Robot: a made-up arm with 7 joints.
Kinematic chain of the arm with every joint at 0, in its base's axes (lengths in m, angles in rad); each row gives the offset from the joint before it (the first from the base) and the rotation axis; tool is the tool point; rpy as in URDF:
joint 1: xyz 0 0 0 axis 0.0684 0.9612 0.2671
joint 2: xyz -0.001 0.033 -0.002 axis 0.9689 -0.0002 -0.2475
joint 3: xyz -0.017 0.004 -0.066 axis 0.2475 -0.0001 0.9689
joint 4: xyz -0.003 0 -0.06 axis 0.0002 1 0
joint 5: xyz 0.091 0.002 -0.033 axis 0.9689 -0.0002 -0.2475
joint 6: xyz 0.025 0 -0.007 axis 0.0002 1 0
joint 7: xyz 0.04 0 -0.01 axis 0.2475 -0.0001 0.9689
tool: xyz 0 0 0 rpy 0 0.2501 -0.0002
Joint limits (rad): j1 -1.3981..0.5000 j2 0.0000..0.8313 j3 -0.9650..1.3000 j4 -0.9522..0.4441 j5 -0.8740..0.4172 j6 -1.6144..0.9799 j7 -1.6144..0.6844
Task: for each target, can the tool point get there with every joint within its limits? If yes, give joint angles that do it. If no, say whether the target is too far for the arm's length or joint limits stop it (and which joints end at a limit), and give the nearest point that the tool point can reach.
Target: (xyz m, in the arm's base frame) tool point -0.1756 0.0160 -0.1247
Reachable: no: joint limits stop it (at a limit: joint 1, joint 3, joint 4, joint 5, joint 6) | nearest point -0.1305 0.0268 -0.2193 | short by 0.105 m
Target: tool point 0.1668 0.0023 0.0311
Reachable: yes | joints -1.1298 0.7289 -0.5482 -0.1210 -0.4519 -1.3755 0.2279
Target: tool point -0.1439 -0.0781 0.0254
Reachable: no: joint limits stop it (at a limit: joint 1, joint 2, joint 3, joint 4, joint 5) | nearest point 0.0006 -0.0518 0.0358 | short by 0.147 m
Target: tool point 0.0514 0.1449 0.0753
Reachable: yes | joints -0.8838 0.7437 0.9877 -0.4534 -0.5778 -1.0958 -0.5643
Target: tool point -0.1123 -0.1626 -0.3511
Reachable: no: too far | nearest point -0.0731 -0.0779 -0.2267 | short by 0.156 m
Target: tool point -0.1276 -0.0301 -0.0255
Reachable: no: joint limits stop it (at a limit: joint 1, joint 2, joint 3, joint 4, joint 5, joint 6) | nearest point -0.0185 0.0081 -0.0509 | short by 0.118 m
